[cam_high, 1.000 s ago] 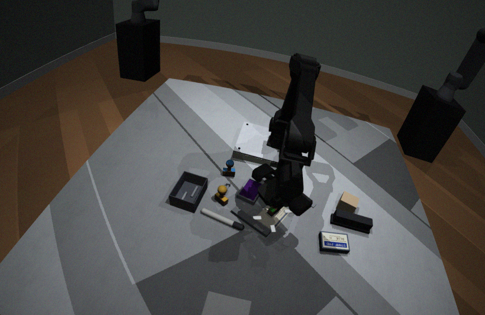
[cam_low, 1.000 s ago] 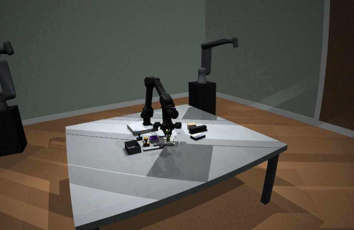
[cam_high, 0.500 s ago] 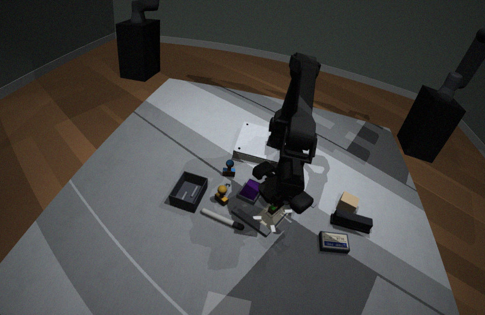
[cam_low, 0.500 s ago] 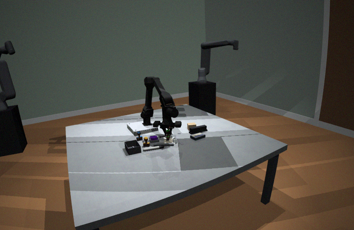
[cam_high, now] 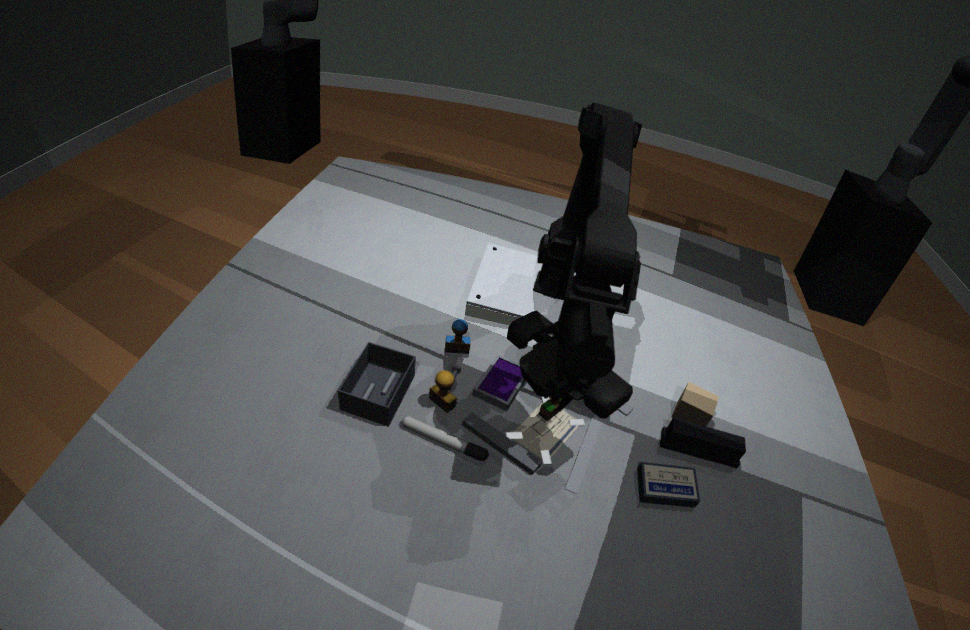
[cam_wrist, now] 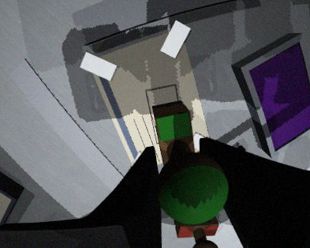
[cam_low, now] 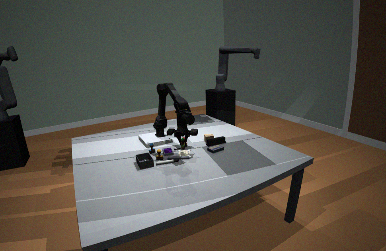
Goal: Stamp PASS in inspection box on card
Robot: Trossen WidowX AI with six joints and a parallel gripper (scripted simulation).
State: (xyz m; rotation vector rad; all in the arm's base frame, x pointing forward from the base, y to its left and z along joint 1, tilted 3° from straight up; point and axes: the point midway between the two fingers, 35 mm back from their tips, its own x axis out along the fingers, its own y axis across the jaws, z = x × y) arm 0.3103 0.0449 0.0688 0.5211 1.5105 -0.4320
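My gripper tip is 1 cm short of the cream card and 6 cm above it. From my gripper tip the other things lie so: grey bar (6 cm ahead, 6 cm to the right, 5 cm below); green-topped stamp (right at my gripper tip); purple ink pad (6 cm behind, 8 cm to the right, 5 cm below).
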